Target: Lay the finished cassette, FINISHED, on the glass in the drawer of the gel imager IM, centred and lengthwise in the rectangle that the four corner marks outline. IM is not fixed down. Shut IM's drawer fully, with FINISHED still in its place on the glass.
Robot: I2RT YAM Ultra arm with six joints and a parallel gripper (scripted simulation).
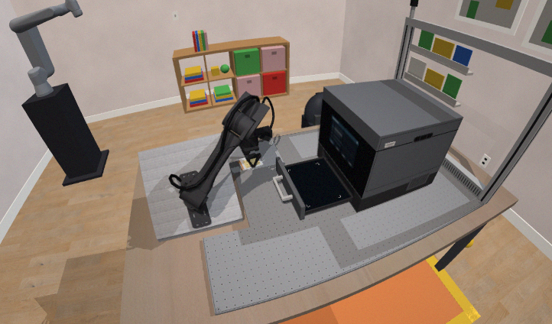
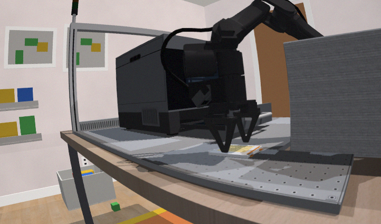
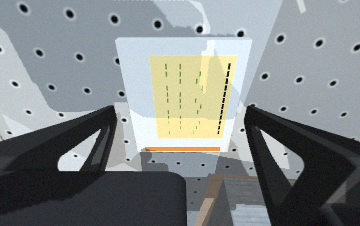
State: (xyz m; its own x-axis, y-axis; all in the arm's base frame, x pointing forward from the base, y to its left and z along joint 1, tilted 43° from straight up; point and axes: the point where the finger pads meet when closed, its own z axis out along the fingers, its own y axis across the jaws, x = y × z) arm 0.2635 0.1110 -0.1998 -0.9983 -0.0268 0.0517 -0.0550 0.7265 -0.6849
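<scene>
Now: hand 2 cm above the finished cassette. From my hand the other things lie so: drawer: 20 cm ahead, 25 cm to the right, 2 cm above; then metal frame post: 92 cm ahead, 9 cm to the left, 26 cm above.
</scene>
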